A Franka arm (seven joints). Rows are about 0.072 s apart.
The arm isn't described. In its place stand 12 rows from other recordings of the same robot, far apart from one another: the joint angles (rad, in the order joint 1, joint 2, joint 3, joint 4, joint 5, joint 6, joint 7), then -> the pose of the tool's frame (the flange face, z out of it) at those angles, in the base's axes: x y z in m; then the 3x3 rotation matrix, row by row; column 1 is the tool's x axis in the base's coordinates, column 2 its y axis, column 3 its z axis.
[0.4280, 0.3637, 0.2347, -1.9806, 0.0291, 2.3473, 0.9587] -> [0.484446, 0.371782, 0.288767], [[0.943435, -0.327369, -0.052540], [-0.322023, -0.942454, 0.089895], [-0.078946, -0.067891, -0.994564]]
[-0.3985, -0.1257, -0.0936, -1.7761, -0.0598, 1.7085, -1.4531] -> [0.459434, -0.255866, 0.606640], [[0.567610, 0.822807, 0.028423], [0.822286, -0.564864, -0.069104], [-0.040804, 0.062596, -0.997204]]
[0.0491, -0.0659, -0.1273, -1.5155, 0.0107, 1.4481, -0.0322] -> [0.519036, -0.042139, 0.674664], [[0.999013, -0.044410, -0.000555], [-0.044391, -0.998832, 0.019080], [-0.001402, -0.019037, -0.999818]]
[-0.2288, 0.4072, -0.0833, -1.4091, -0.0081, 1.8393, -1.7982] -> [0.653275, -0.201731, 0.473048], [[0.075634, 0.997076, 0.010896], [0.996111, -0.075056, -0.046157], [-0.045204, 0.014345, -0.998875]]
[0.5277, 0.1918, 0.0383, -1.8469, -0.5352, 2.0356, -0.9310] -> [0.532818, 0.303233, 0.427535], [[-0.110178, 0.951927, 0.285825], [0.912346, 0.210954, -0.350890], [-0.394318, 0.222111, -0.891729]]
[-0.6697, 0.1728, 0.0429, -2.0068, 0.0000, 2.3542, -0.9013] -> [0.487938, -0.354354, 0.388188], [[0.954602, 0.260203, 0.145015], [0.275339, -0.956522, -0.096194], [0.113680, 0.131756, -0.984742]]
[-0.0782, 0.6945, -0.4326, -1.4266, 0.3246, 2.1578, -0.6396] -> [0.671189, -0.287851, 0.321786], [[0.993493, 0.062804, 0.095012], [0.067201, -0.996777, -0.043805], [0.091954, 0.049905, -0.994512]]
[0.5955, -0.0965, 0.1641, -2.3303, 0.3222, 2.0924, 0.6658] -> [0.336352, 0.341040, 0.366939], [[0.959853, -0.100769, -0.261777], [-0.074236, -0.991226, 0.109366], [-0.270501, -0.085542, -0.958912]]
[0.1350, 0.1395, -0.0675, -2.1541, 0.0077, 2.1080, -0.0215] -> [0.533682, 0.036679, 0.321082], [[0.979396, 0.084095, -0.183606], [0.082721, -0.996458, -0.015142], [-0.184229, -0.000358, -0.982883]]
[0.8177, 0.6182, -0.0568, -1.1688, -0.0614, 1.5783, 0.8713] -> [0.509479, 0.490245, 0.418896], [[0.992762, -0.087216, -0.082564], [-0.102922, -0.972130, -0.210642], [-0.061892, 0.217615, -0.974070]]
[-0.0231, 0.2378, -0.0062, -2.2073, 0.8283, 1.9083, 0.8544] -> [0.504323, 0.038137, 0.256930], [[0.064460, -0.964359, -0.256627], [-0.673370, -0.231825, 0.702018], [-0.736490, 0.127552, -0.664314]]
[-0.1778, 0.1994, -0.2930, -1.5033, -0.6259, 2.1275, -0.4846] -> [0.583595, -0.304285, 0.611283], [[0.970086, 0.190253, 0.150786], [0.241499, -0.693069, -0.679216], [-0.024718, 0.695313, -0.718282]]
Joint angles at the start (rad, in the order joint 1, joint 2, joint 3, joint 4, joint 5, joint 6, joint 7):
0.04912, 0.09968, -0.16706, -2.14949, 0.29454, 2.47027, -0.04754
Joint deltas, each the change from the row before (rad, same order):
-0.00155, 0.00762, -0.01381, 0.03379, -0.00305, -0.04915, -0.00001
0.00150, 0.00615, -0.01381, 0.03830, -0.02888, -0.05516, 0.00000
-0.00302, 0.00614, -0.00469, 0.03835, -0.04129, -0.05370, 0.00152
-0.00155, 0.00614, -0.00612, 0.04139, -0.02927, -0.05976, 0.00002
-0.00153, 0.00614, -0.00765, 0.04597, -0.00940, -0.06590, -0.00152
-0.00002, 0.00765, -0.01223, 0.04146, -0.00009, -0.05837, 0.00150
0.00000, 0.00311, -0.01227, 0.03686, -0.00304, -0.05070, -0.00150
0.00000, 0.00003, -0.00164, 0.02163, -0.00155, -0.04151, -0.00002
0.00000, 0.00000, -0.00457, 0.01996, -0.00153, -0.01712, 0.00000
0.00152, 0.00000, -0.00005, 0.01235, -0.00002, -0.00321, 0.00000
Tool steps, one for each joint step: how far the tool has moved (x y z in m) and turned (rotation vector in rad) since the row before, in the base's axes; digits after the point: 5 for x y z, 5 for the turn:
0.00417, -0.00710, 0.00628, 0.00618, 0.02014, -0.00246
0.00444, -0.00552, 0.00872, -0.01388, 0.02326, 0.01672
0.00428, -0.00364, 0.00888, -0.02484, 0.02464, 0.02449
0.00391, -0.00368, 0.00989, -0.01613, 0.02643, 0.01800
0.00371, -0.00413, 0.01174, -0.00022, 0.02517, 0.00721
0.00274, -0.00570, 0.00978, 0.00587, 0.02283, -0.00471
0.00150, -0.00598, 0.01114, 0.00175, 0.01571, -0.00156
-0.00012, 0.00015, 0.00648, 0.00514, 0.01879, 0.00510
0.00143, -0.00241, 0.00804, -0.00143, -0.00292, -0.00104
0.00197, 0.00078, 0.00563, -0.00161, -0.00903, 0.00231

